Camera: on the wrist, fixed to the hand. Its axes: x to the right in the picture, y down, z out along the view.
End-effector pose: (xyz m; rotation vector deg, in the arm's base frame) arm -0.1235 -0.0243 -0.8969 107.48 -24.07 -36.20
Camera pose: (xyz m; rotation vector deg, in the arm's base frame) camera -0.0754 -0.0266 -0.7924 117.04 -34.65 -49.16
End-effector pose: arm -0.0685 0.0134 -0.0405 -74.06 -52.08 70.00
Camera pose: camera -0.0226 0.0054 -0.1457 -55.35 -52.96 80.14
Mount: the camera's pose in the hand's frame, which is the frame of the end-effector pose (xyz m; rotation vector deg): 0.0157 0.0979 -0.0584 12.84 -12.46 -3.02
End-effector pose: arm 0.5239 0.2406 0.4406 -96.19 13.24 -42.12
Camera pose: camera 0.5255 0.1602 0.3583 -88.24 -2.73 -33.71
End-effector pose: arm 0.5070 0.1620 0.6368 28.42 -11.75 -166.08
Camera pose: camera 0.5287 0.0575 0.5937 12.61 -32.17 -171.56
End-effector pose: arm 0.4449 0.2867 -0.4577 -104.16 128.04 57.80
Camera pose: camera 0.3714 0.2494 -0.3774 -90.74 118.41 49.32
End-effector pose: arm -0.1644 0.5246 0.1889 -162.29 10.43 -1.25
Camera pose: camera -0.1628 0.4126 0.2153 -148.51 3.02 13.66
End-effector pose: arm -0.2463 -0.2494 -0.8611 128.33 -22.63 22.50
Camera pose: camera -0.2804 -0.2680 -0.7528 144.20 -24.13 9.85
